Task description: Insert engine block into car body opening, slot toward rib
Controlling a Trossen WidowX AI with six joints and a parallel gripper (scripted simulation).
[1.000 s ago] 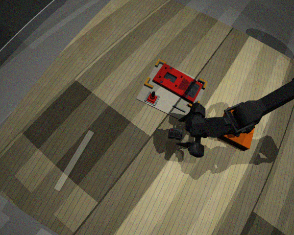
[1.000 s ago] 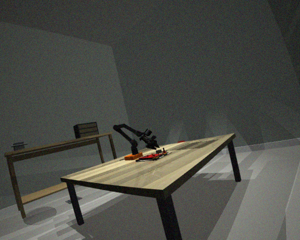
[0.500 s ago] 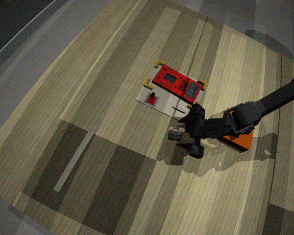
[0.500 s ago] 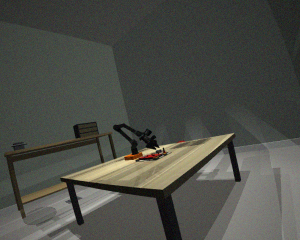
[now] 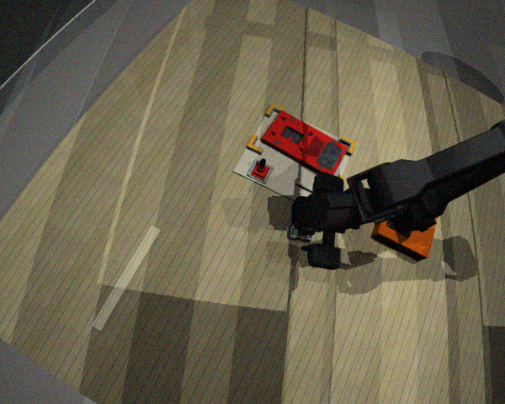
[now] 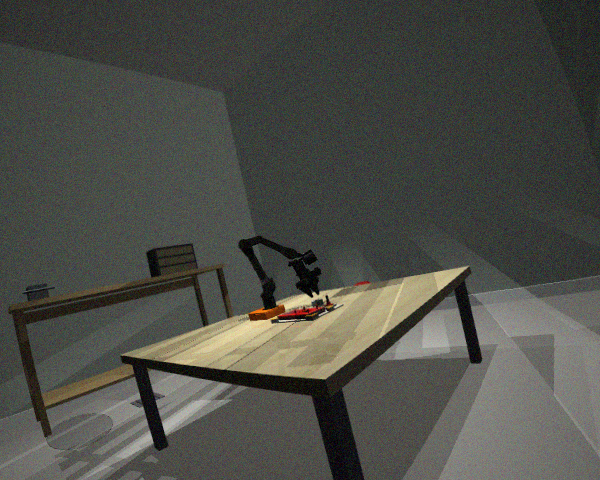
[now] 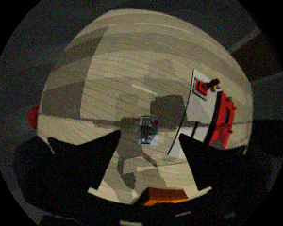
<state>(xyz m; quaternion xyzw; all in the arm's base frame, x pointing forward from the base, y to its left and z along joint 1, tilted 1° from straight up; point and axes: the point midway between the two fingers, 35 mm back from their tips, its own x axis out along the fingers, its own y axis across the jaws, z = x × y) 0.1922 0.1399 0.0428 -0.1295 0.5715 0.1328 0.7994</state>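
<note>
Now: gripper tip 4 cm above the grey engine block. The rest, counted from my gripper tip: grey plate (19 cm to the right, 10 cm ahead, 4 cm below).
</note>
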